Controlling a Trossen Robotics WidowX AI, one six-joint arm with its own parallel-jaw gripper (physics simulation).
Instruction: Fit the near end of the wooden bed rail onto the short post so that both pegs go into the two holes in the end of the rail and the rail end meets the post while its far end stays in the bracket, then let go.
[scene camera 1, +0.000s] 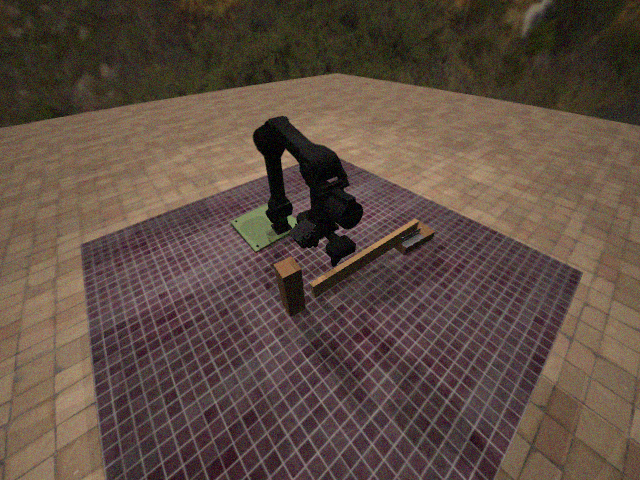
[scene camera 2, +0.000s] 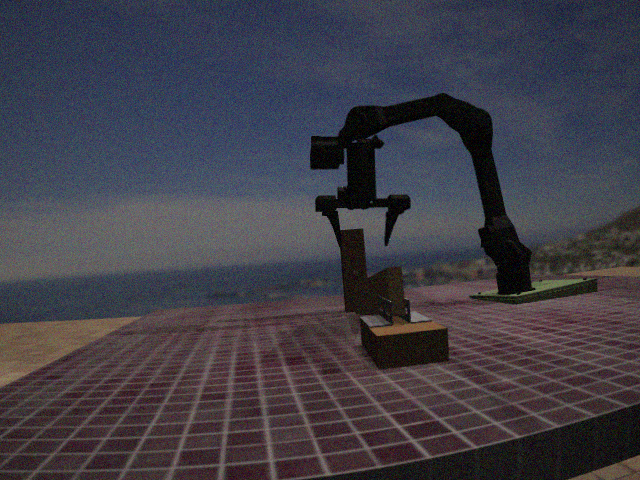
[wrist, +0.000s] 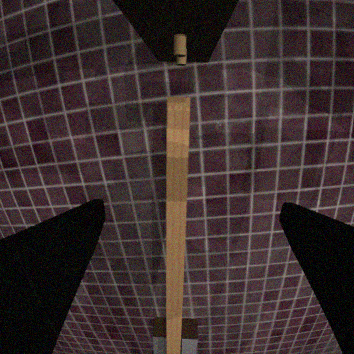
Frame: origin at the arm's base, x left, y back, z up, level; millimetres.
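Seen in the pictures: gripper, fingertip midpoint: (scene camera 1: 324, 255) (scene camera 2: 363, 246) (wrist: 194, 209); arm's base, link origin: (scene camera 1: 281, 227) (scene camera 2: 516, 292).
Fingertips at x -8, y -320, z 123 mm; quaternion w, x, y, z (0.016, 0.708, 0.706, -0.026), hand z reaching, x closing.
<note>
Offsets run from my fingertips to a thing's top centre. "spot": to the spot under its first point. Level surfaces: height alone.
The wooden bed rail (scene camera 1: 361, 259) (scene camera 2: 395, 284) (wrist: 177, 225) slopes down from its far end, held in the bracket {spot: dx +361, dy -31, dz -101 mm} (scene camera 1: 412, 239) (scene camera 2: 419, 317) (wrist: 190, 346), to its near end, low near the mat. A gap separates that near end from the short post {spot: dx -122, dy -37, dz -22 mm} (scene camera 1: 292, 290) (scene camera 2: 354, 268) (wrist: 150, 25). The post stands upright. Its pegs {spot: dx -81, dy -11, dz -49 mm} (wrist: 180, 49) point towards the rail in the wrist view, one nearly over the other. The holes in the rail end do not show. My gripper (scene camera 1: 324, 254) (scene camera 2: 362, 245) (wrist: 194, 209) is wide open and empty, above the rail, with a finger on either side of its line.
The bracket is mounted on a low wooden block {dx +389, dy -10, dz -103 mm} (scene camera 1: 426, 230) (scene camera 2: 405, 345) (wrist: 190, 327). The arm's base stands on a green plate (scene camera 1: 253, 229) (scene camera 2: 563, 289) beside the rail. A purple tiled mat {dz -139 mm} (scene camera 1: 361, 387) (scene camera 2: 206, 413) lies under everything.
</note>
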